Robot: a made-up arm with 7 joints.
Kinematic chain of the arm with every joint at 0, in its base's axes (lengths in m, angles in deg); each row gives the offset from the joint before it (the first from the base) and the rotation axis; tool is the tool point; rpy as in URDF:
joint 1: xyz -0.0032 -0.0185 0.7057 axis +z
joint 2: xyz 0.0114 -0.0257 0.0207 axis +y
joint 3: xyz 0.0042 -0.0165 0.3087 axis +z
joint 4: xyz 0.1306 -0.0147 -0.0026 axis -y
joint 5: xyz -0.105 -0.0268 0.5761 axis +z
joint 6: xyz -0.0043 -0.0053 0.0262 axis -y
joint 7: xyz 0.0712 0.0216 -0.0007 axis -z
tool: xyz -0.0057 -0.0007 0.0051 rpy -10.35 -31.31 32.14
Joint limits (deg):
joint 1: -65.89..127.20
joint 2: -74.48..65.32
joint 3: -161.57..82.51
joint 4: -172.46..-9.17
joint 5: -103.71..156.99
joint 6: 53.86..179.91
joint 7: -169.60..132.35
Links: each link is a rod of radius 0.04 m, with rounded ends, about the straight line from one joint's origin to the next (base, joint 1, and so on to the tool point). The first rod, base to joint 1, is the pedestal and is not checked.
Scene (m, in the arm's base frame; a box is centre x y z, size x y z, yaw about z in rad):
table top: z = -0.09
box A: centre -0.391 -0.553 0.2 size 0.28 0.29 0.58 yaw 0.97
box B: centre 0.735 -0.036 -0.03 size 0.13 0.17 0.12 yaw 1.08
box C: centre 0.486 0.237 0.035 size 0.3 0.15 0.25 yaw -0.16
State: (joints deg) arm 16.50 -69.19 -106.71 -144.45 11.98 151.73 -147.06
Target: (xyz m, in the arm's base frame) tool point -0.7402 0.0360 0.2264
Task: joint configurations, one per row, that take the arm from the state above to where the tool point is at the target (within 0.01 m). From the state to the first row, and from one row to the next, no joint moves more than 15 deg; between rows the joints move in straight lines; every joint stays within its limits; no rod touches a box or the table.
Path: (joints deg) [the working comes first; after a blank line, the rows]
Joints at the target: -33.26 -67.00 -152.83 -96.47 16.13 147.33 -147.34
Straight joint move there: touches box A.

1: 14.91 -69.85 -107.47 -130.75 20.22 150.95 -149.88
2: 13.33 -70.51 -108.23 -117.05 28.46 150.16 -152.70
3: 11.74 -71.17 -108.99 -103.34 36.69 149.38 -155.51
4: 10.15 -71.83 -109.74 -89.64 44.93 148.60 -158.33
5: 8.56 -72.50 -110.50 -75.94 53.17 147.82 -161.15
6: 6.98 -73.16 -111.26 -62.24 61.41 147.03 -163.96
7: 5.39 -73.82 -112.02 -48.53 69.65 146.25 -166.78
8: 3.80 -74.48 -112.78 -34.83 77.89 145.47 -169.60
9: -3.61 -72.98 -120.79 -47.16 65.54 145.84 -165.15
10: -11.02 -71.49 -128.80 -59.49 53.18 146.21 -160.70
11: -18.44 -69.99 -136.81 -71.82 40.83 146.58 -156.24
12: -25.85 -68.49 -144.82 -84.14 28.48 146.95 -151.79
13: -33.26 -67.00 -152.83 -96.47 16.13 147.33 -147.34

